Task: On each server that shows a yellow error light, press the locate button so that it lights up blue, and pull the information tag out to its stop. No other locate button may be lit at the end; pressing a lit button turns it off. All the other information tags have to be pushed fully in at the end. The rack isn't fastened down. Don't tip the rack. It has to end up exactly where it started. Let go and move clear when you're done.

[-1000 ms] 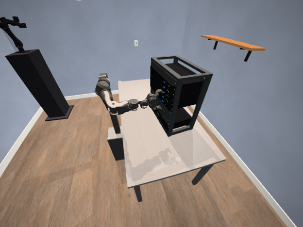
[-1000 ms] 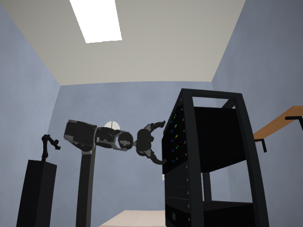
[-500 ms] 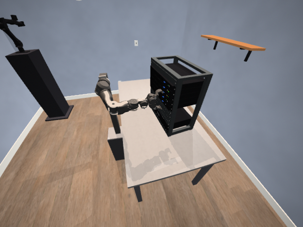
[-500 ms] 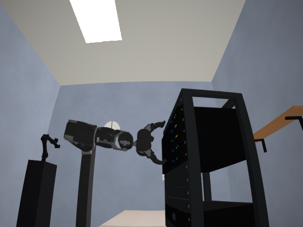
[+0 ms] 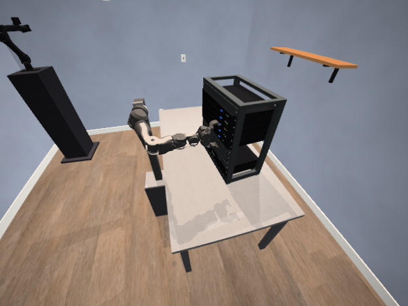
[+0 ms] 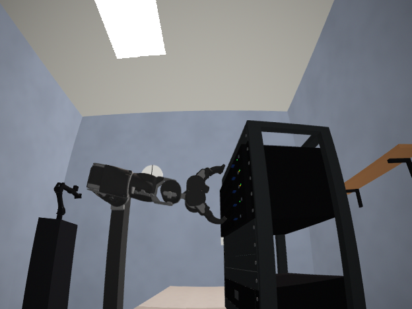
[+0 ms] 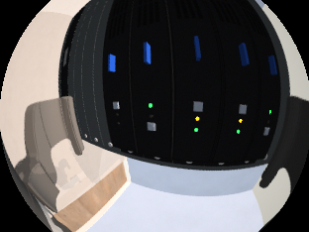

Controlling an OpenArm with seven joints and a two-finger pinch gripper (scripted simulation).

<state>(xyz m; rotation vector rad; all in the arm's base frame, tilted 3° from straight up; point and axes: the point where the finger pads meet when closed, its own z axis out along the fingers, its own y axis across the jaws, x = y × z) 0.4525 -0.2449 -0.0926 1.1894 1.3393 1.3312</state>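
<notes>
The locate button is 7 cm above my hand, 3 cm ahead of it and 2 cm to the left of it. The rest, counted from my hand: information tag 7 cm to the left, 7 cm above, 6 cm ahead.
</notes>
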